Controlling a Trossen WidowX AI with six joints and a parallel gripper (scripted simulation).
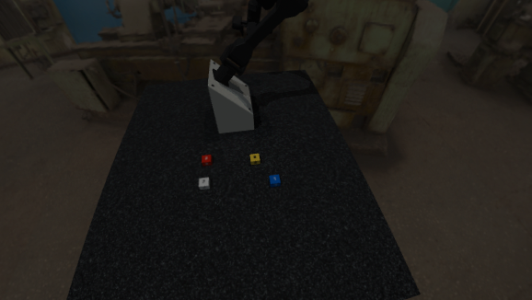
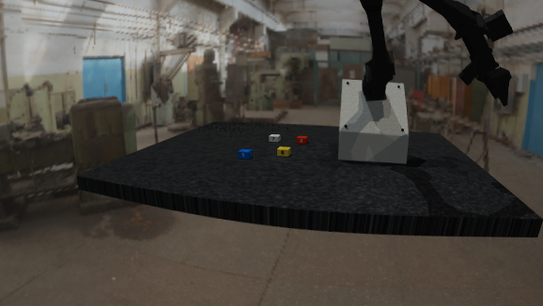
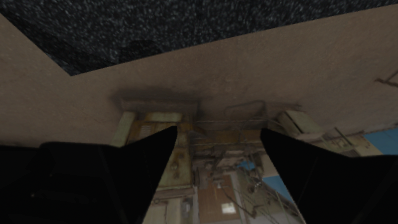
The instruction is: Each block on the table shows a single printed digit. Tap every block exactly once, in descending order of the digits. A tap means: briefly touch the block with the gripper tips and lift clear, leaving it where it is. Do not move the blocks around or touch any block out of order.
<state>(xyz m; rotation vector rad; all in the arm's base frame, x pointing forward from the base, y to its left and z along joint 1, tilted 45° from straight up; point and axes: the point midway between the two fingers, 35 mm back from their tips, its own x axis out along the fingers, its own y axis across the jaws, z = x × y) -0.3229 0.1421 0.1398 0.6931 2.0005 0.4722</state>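
Now: the yellow block 610 mm ahead of my gripper tip, 190 mm below it and 140 mm to the right of it. Round my gripper tip: blue block: 710 mm ahead, 190 mm below, 100 mm to the right; white block: 660 mm ahead, 330 mm to the right, 190 mm below; red block: 560 mm ahead, 310 mm to the right, 190 mm below.
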